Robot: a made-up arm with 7 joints. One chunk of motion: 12 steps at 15 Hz.
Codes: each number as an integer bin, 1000 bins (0 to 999) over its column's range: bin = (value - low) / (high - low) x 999, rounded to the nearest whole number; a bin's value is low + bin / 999 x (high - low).
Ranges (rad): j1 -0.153..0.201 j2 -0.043..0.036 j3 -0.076..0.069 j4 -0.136..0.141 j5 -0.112..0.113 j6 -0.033..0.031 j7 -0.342..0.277
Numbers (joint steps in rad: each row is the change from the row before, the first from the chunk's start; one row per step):
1: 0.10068 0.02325 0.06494 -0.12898 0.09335 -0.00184 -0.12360
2: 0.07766 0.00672 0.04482 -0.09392 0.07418 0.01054 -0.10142
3: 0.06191 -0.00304 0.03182 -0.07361 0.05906 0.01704 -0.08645
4: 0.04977 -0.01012 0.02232 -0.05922 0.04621 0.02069 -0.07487
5: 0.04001 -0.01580 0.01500 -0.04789 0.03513 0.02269 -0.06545
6: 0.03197 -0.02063 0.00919 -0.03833 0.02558 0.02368 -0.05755
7: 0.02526 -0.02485 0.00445 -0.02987 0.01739 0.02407 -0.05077
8: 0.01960 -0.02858 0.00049 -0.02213 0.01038 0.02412 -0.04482
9: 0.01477 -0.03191 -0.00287 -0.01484 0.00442 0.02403 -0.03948
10: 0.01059 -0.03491 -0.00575 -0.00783 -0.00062 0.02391 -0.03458
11: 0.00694 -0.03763 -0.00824 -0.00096 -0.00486 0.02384 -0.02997
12: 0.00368 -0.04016 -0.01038 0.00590 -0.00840 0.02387 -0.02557
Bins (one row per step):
1: 716 838 971 25 912 486 352
2: 651 629 832 152 827 680 388
3: 606 505 743 225 760 781 412
4: 572 416 677 277 702 838 431
5: 545 344 627 318 653 869 446
6: 522 283 587 352 611 885 459
7: 503 230 554 383 574 891 470
8: 487 182 527 411 543 892 480
9: 473 140 504 437 517 890 488
10: 462 102 484 462 495 888 496
11: 451 68 467 487 476 887 504
12: 442 36 452 512 460 888 511

